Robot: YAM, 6 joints.
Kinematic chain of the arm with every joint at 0, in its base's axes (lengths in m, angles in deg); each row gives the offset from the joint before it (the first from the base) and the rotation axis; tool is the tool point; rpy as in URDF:
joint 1: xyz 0 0 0.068 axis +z
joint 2: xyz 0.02 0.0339 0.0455 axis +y
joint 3: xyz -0.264 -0.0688 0 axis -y
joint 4: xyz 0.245 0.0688 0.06 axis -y
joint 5: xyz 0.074 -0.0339 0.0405 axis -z
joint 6: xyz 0.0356 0 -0.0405 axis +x
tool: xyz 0 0 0 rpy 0 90 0
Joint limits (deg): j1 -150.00..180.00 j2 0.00..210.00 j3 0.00..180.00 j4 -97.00..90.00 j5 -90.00..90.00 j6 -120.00..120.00
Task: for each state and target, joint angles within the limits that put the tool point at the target. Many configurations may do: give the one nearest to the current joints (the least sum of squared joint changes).
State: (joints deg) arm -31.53 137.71 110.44 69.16 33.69 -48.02
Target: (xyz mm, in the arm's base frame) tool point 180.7 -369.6 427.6
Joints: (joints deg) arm -60.78 111.90 92.79 85.16 39.71 -48.02
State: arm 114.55 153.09 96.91 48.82 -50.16 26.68
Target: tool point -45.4 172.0 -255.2
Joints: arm 96.26 189.04 60.66 38.54 -47.78 26.68
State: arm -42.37 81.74 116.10 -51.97 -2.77 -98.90
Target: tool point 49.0 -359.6 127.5
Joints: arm -82.14 118.78 79.56 -57.02 1.05 -98.90
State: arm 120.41 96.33 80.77 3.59 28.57 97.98
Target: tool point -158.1 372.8 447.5
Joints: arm 115.32 97.51 96.85 8.87 27.70 97.98
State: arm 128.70 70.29 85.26 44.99 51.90 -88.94
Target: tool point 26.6 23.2 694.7
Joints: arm 102.52 72.90 129.70 39.16 60.54 -88.94
